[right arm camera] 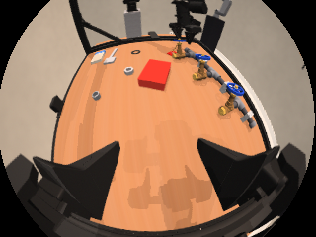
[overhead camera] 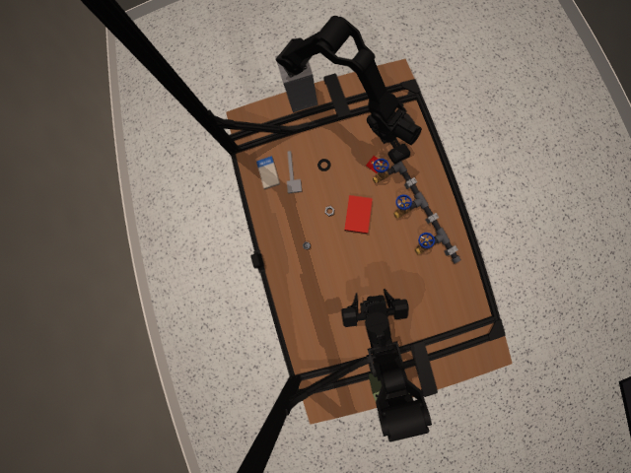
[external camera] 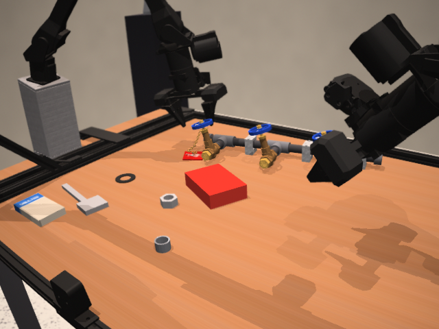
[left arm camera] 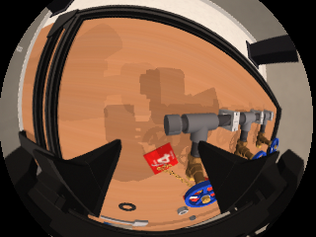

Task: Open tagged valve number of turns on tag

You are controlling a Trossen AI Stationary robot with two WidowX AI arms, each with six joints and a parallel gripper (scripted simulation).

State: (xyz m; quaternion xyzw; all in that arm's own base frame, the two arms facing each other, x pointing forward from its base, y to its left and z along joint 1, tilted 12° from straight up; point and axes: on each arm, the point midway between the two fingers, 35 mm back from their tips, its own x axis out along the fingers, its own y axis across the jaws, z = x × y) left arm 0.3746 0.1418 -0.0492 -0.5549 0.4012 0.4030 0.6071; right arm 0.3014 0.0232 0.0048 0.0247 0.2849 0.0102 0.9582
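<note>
My left hand is 9 cm above the red tag, 5 cm past it and 2 cm to the left of it. From my left hand the other things lie so: box: 43 cm behind, 9 cm below, 6 cm to the left; then red block: 19 cm to the right, 16 cm behind, 8 cm below; then grey t-shaped piece: 35 cm behind, 9 cm below, 2 cm to the left.
</note>
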